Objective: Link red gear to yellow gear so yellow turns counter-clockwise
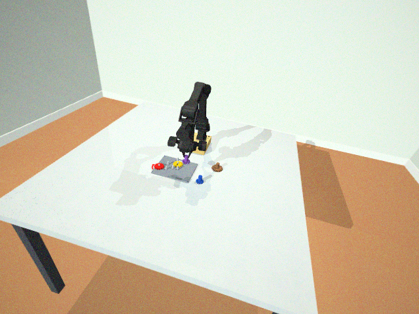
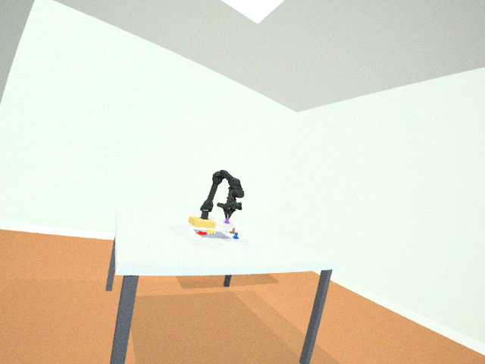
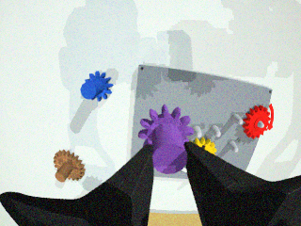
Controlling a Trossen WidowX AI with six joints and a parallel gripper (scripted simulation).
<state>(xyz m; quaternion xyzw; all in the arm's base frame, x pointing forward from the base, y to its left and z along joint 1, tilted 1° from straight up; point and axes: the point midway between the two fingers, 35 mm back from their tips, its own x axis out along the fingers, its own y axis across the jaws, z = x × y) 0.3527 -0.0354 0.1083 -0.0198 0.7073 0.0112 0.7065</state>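
The red gear lies 15 cm to the right of my gripper tip, 11 cm below it and 3 cm behind it. Also, from my gripper tip: blue gear (11 cm below, 8 cm to the left, 3 cm ahead); yellow gear (11 cm below, 8 cm behind, 6 cm to the right); purple gear (1 cm below).
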